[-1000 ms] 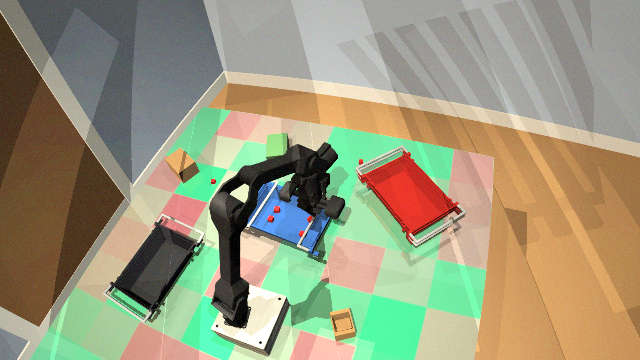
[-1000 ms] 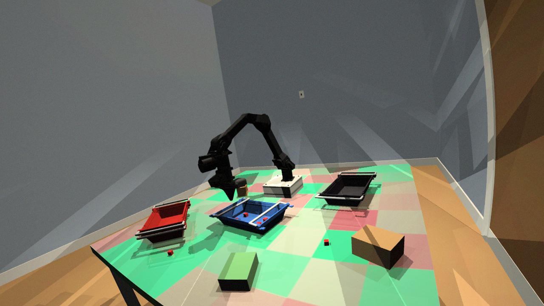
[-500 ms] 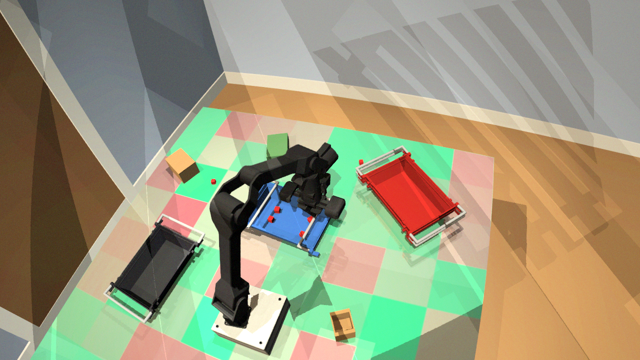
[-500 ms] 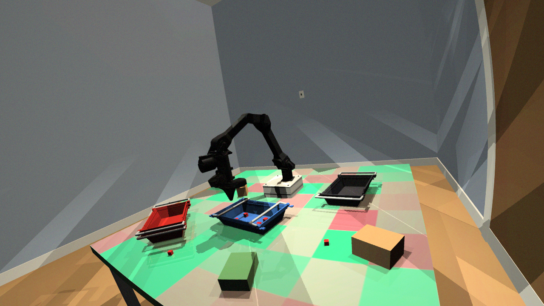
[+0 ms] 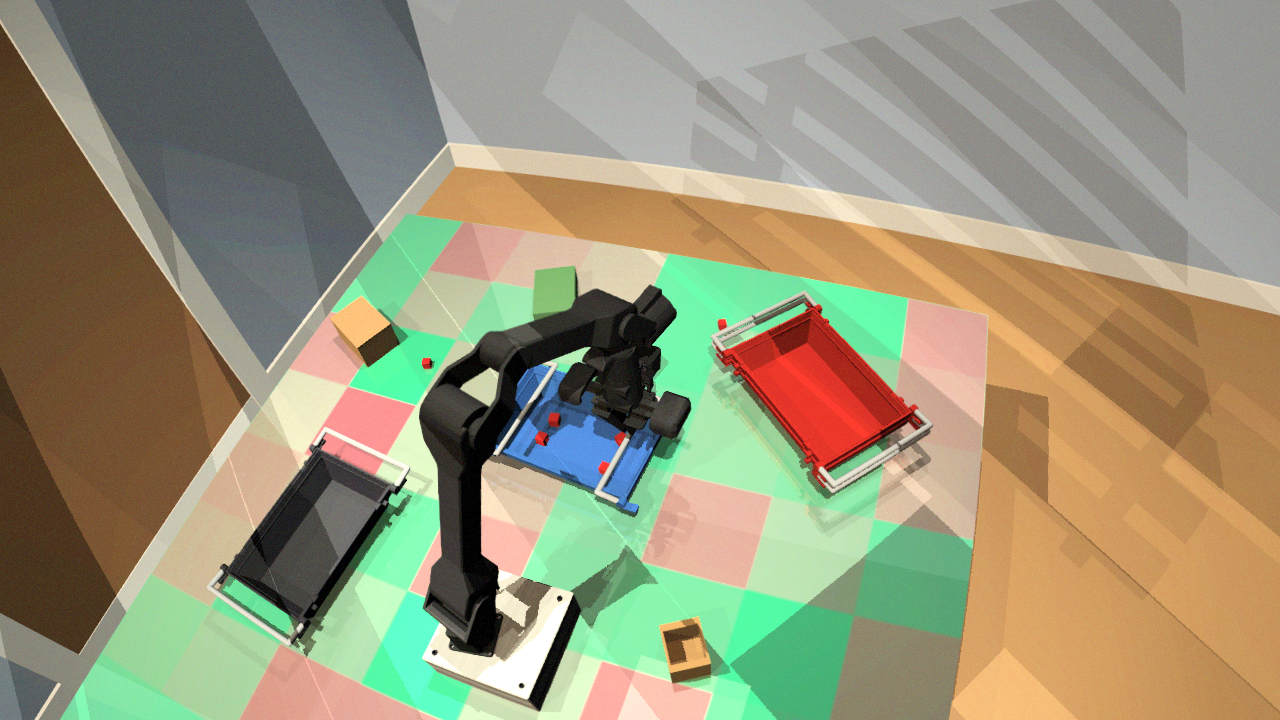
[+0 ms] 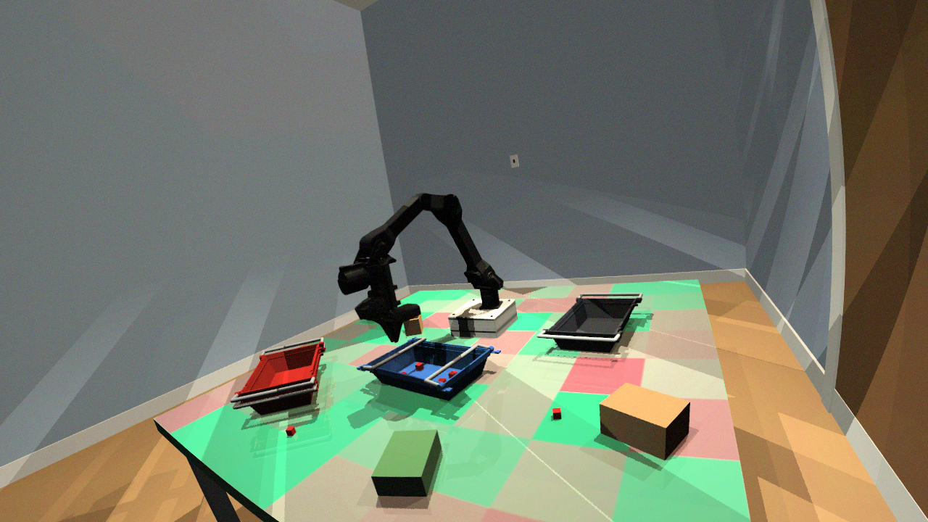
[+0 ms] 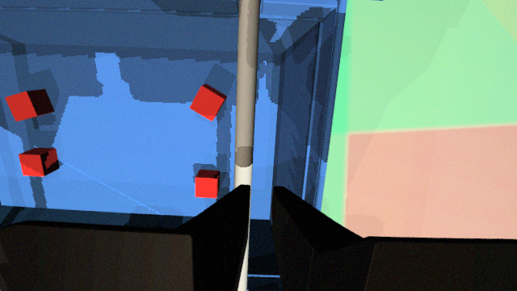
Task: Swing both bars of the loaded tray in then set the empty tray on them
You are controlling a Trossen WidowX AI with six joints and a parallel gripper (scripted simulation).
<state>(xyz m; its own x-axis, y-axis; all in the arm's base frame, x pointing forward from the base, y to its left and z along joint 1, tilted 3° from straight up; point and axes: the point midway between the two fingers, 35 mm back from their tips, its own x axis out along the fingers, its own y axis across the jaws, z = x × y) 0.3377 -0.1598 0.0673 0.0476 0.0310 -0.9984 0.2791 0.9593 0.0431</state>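
My gripper tip is 490 mm to the right of the black tray, 230 mm past it and 50 mm above it. Round my gripper tip: small brown box 310 mm behind, 120 mm to the right, 80 mm below.
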